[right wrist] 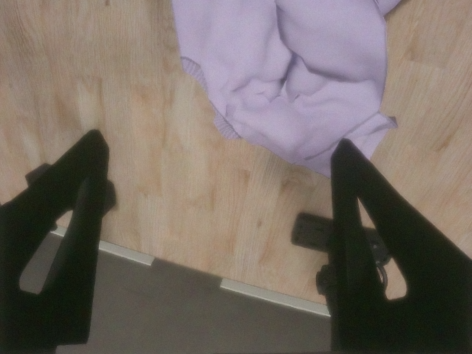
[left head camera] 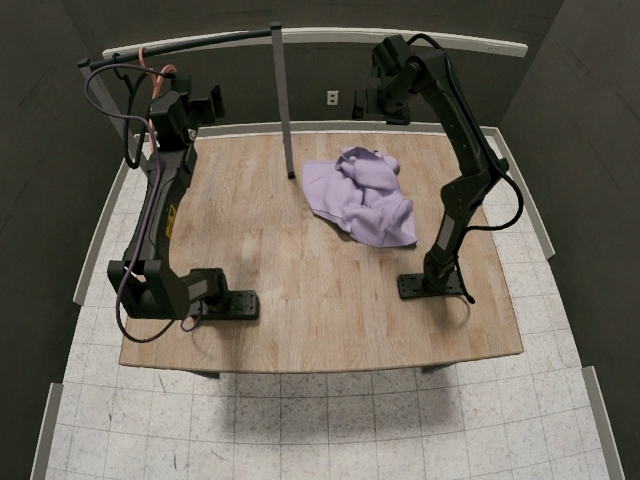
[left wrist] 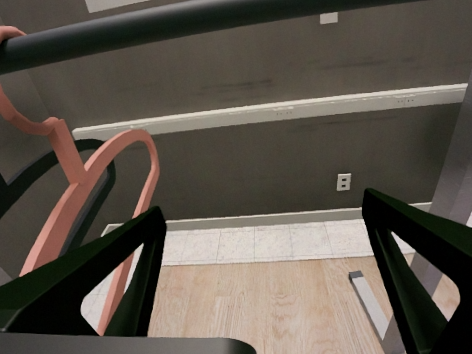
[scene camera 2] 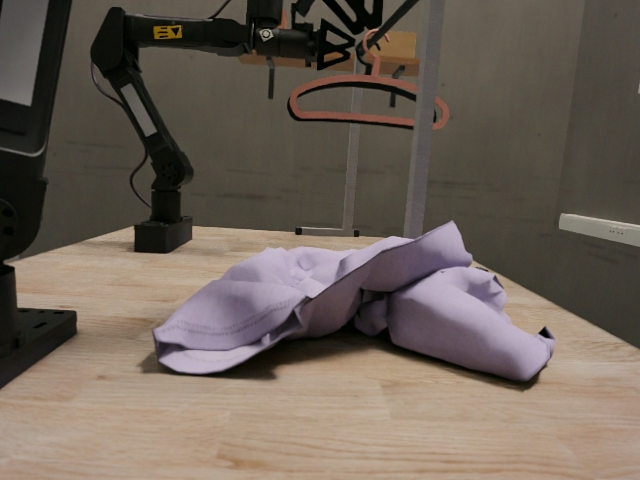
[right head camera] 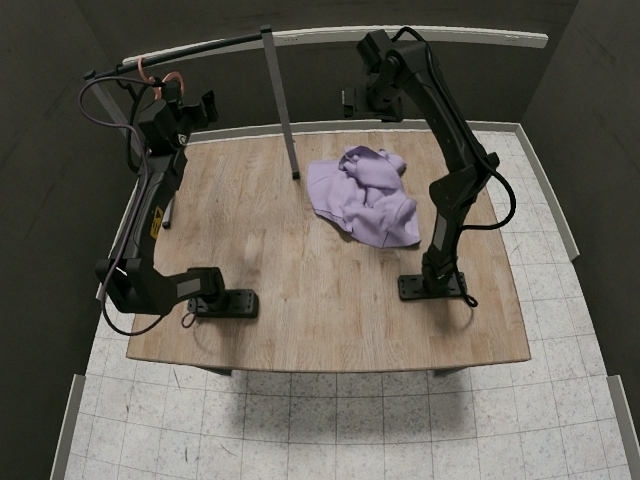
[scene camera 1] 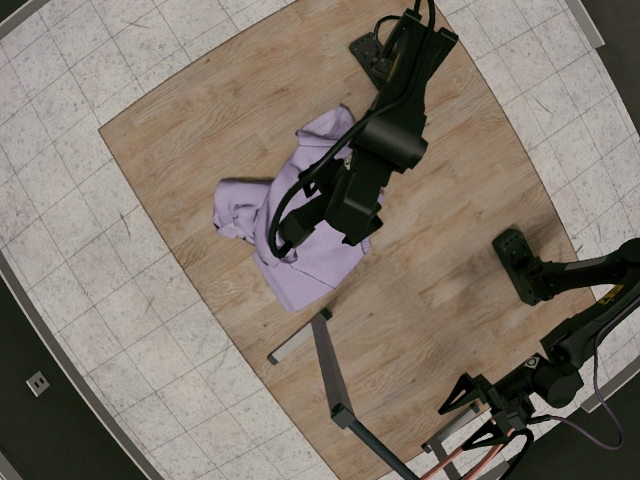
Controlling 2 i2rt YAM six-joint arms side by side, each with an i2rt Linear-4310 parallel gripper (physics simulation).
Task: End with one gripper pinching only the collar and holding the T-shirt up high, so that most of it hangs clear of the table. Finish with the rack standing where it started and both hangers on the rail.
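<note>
The lilac T-shirt (left head camera: 379, 178) (right head camera: 379, 178) (scene camera 1: 320, 268) (scene camera 2: 439, 315) (right wrist: 325, 50) lies crumpled on the table. A ribbed edge (right wrist: 227, 127) that looks like collar shows at its near side. My right gripper (right wrist: 221, 142) is open and empty, pointing down high above the shirt. My left gripper (scene camera 1: 452, 430) (left wrist: 259, 208) is open and empty beside the hangers. The rack (left head camera: 283, 103) (right head camera: 279, 98) (scene camera 2: 419, 155) stands upright. The pink hanger (scene camera 2: 351, 79) (left wrist: 47, 232) and the dark hanger (left wrist: 95, 205) hang from its rail (left head camera: 206, 41) (left wrist: 200, 25).
The near rack foot (scene camera 1: 294, 342) stands close to the shirt. My left arm (left head camera: 160, 206) reaches along the table's left side, under the rail's left part. My right arm (left head camera: 454, 124) arches over the right side. A wall outlet (left head camera: 332, 97) is behind the table.
</note>
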